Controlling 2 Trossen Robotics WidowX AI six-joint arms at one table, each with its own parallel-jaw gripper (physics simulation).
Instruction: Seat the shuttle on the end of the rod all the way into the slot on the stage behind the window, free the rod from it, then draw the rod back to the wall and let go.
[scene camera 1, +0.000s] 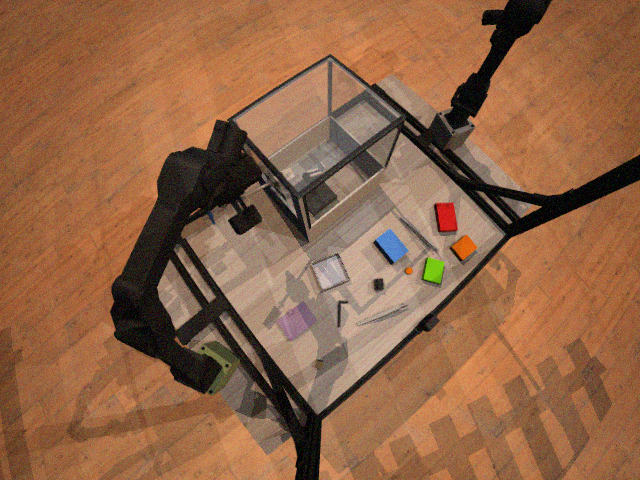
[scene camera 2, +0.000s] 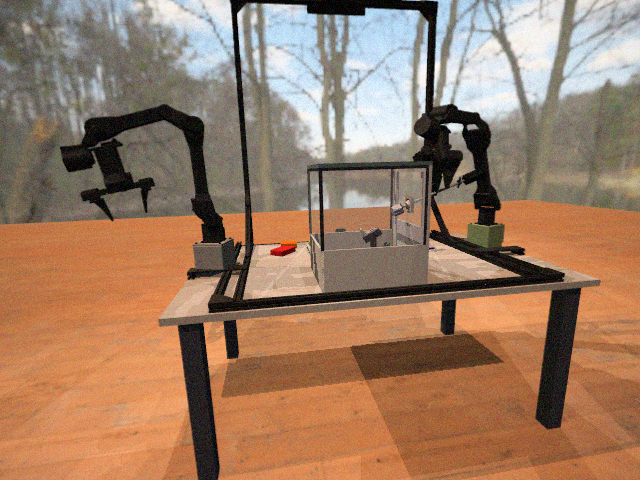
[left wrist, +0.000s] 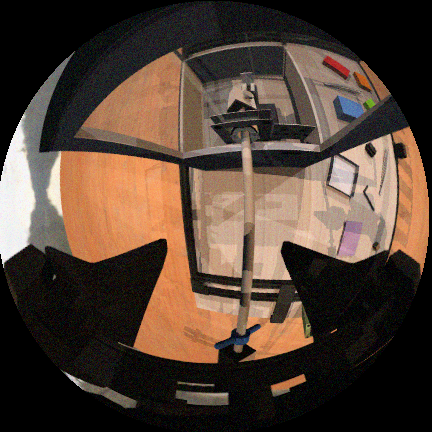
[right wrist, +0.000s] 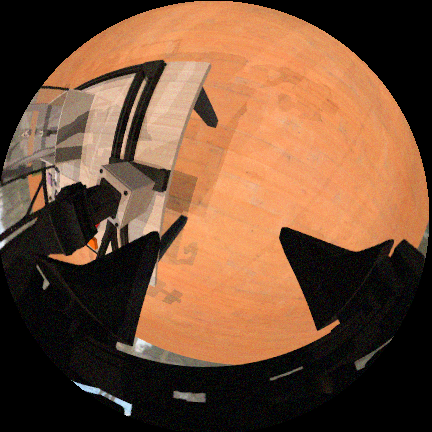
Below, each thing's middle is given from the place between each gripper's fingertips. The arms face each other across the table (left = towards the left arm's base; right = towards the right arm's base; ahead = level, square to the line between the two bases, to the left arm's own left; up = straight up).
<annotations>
Now: the glass-walled box (scene camera 1: 324, 137) 14 cm ahead of my right hand, 70 cm to the left of it and 4 cm below it. Round my right hand: framed plate (scene camera 1: 330, 271): 9 cm behind, 88 cm to the left, 20 cm below; thin rod (left wrist: 234, 348): 15 cm ahead, 94 cm to the left, 5 cm above.
I see the thin rod 2 cm behind my left hand and 1 cm above it. From my left hand the other things lie so: glass-walled box 4 cm behind, 24 cm to the right, 8 cm below; then framed plate 27 cm behind, 6 cm to the right, 25 cm below.
</annotations>
